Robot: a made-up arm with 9 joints. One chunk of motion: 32 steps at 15 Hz.
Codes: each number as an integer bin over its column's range. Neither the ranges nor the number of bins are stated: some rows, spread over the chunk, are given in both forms.
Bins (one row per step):
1: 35 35 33 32 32 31 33 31 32
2: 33 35 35 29 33 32 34 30 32
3: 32 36 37 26 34 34 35 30 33
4: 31 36 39 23 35 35 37 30 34
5: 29 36 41 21 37 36 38 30 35
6: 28 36 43 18 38 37 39 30 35
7: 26 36 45 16 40 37 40 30 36
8: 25 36 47 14 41 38 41 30 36
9: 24 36 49 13 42 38 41 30 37
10: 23 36 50 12 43 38 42 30 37
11: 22 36 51 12 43 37 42 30 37
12: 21 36 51 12 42 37 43 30 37
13: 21 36 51 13 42 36 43 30 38
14: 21 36 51 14 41 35 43 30 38
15: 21 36 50 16 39 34 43 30 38
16: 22 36 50 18 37 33 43 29 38
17: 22 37 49 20 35 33 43 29 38
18: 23 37 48 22 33 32 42 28 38
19: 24 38 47 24 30 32 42 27 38
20: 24 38 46 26 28 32 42 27 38
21: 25 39 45 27 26 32 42 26 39
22: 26 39 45 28 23 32 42 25 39
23: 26 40 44 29 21 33 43 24 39
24: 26 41 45 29 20 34 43 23 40
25: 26 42 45 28 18 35 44 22 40
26: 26 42 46 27 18 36 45 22 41
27: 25 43 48 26 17 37 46 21 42
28: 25 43 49 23 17 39 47 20 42
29: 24 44 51 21 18 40 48 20 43
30: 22 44 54 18 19 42 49 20 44
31: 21 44 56 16 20 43 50 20 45
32: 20 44 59 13 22 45 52 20 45
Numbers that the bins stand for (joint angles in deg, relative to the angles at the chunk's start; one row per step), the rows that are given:
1: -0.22 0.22 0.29 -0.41 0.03 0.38 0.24 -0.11 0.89
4: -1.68 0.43 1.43 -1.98 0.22 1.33 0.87 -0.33 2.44
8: -3.87 0.43 2.95 -3.56 0.60 2.05 1.51 -0.33 4.00
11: -4.97 0.43 3.71 -3.90 0.73 1.81 1.67 -0.33 4.78
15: -5.33 0.43 3.52 -3.21 0.48 1.10 1.83 -0.33 5.56
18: -4.60 0.63 3.14 -2.16 0.10 0.62 1.67 -0.78 5.56
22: -3.51 1.05 2.57 -1.11 -0.54 0.62 1.67 -1.44 6.33
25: -3.51 1.67 2.57 -1.11 -0.86 1.33 1.98 -2.11 7.11
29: -4.24 2.08 3.71 -2.33 -0.86 2.52 2.62 -2.56 9.44
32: -5.70 2.08 5.24 -3.73 -0.60 3.71 3.25 -2.56 11.00
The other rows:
2: -0.95 0.22 0.67 -0.94 0.10 0.62 0.40 -0.33 0.89
3: -1.32 0.43 1.05 -1.46 0.16 1.10 0.56 -0.33 1.67
5: -2.41 0.43 1.81 -2.33 0.35 1.57 1.03 -0.33 3.22
6: -2.78 0.43 2.19 -2.86 0.41 1.81 1.19 -0.33 3.22
7: -3.51 0.43 2.57 -3.21 0.54 1.81 1.35 -0.33 4.00
9: -4.24 0.43 3.33 -3.73 0.67 2.05 1.51 -0.33 4.78
10: -4.60 0.43 3.52 -3.90 0.73 2.05 1.67 -0.33 4.78
12: -5.33 0.43 3.71 -3.90 0.67 1.81 1.83 -0.33 4.78
13: -5.33 0.43 3.71 -3.73 0.67 1.57 1.83 -0.33 5.56
14: -5.33 0.43 3.71 -3.56 0.60 1.33 1.83 -0.33 5.56
16: -4.97 0.43 3.52 -2.86 0.35 0.86 1.83 -0.56 5.56
17: -4.97 0.63 3.33 -2.51 0.22 0.86 1.83 -0.56 5.56
19: -4.24 0.84 2.95 -1.81 -0.10 0.62 1.67 -1.00 5.56
20: -4.24 0.84 2.76 -1.46 -0.22 0.62 1.67 -1.00 5.56
21: -3.87 1.05 2.57 -1.29 -0.35 0.62 1.67 -1.22 6.33
23: -3.51 1.25 2.38 -0.94 -0.67 0.86 1.83 -1.67 6.33
24: -3.51 1.46 2.57 -0.94 -0.73 1.10 1.83 -1.89 7.11
26: -3.51 1.67 2.76 -1.29 -0.86 1.57 2.14 -2.11 7.89
27: -3.87 1.87 3.14 -1.46 -0.92 1.81 2.30 -2.33 8.67
28: -3.87 1.87 3.33 -1.98 -0.92 2.29 2.46 -2.56 8.67
30: -4.97 2.08 4.29 -2.86 -0.79 3.00 2.78 -2.56 10.22
31: -5.33 2.08 4.67 -3.21 -0.73 3.24 2.94 -2.56 11.00

